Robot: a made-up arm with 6 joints.
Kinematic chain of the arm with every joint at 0, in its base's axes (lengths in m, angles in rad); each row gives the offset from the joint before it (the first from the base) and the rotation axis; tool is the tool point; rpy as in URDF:
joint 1: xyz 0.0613 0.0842 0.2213 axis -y
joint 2: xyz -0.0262 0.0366 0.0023 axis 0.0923 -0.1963 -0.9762
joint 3: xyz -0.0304 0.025 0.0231 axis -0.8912 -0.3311 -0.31
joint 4: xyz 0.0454 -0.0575 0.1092 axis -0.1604 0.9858 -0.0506
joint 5: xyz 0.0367 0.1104 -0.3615 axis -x
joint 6: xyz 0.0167 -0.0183 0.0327 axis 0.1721 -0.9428 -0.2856
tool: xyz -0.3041 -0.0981 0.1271 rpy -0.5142 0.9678 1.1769
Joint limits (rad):
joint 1: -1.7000..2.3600
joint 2: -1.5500..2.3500
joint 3: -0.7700..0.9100
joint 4: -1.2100..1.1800
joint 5: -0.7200..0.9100
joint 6: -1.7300..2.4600
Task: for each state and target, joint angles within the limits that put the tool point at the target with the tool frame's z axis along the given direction. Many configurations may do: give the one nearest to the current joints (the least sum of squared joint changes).
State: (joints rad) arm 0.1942 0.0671 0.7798 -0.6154 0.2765 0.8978
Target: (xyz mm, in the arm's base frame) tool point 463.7 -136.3 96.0 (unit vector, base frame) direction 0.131 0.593 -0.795
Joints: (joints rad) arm 0.1412 0.0685 0.8279 -0.8365 0.2753 1.4062
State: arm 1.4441 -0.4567 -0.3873 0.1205 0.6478 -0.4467
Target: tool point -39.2 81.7 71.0 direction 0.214 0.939 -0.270
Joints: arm 1.6637 -0.4593 0.7156 0.0709 0.0104 -0.6032
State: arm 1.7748 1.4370 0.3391 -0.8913 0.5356 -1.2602
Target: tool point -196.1 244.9 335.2 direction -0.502 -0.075 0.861
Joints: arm 2.3477 1.0328 0.6455 -1.2100 0.8998 -1.0701
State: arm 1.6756 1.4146 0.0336 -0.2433 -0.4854 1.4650
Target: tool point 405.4 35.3 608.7 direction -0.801 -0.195 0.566
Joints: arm 1.8107 2.1504 0.1308 0.2962 -0.2458 1.9459
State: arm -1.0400 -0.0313 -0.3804 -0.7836 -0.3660 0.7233
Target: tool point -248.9 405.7 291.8 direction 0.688 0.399 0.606
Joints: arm -1.4868 0.0967 -0.5688 -0.5072 -0.1244 0.7873
